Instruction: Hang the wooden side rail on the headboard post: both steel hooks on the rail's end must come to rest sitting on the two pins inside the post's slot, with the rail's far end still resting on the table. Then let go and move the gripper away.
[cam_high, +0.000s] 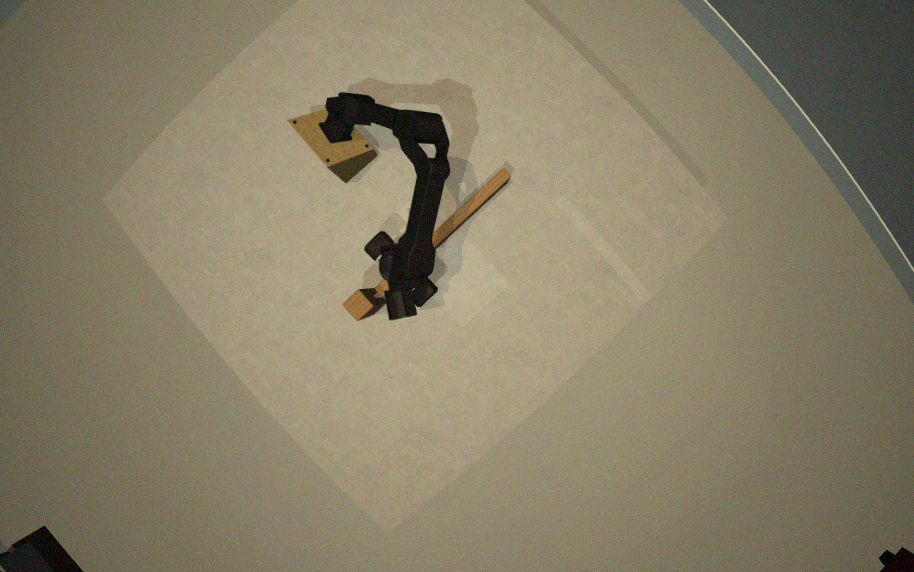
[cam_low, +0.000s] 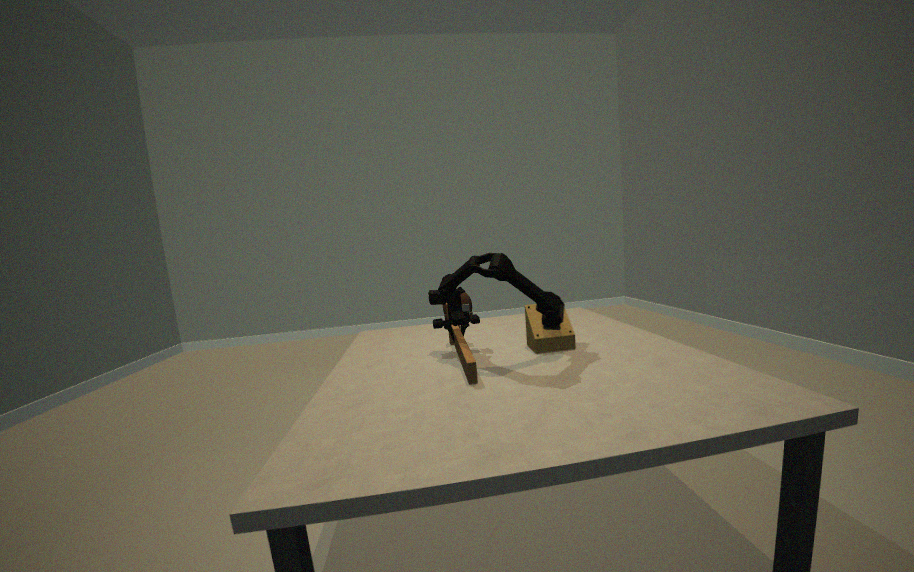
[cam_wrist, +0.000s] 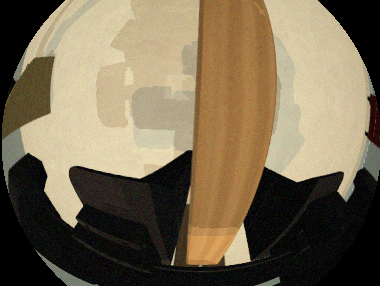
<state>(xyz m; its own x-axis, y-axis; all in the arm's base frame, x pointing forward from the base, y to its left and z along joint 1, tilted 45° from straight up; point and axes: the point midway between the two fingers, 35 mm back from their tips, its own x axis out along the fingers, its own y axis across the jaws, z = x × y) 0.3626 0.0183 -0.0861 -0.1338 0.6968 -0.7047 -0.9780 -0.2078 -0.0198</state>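
My gripper tip is now 110 mm to the left of the headboard post, 40 mm below it and 20 mm short of it.
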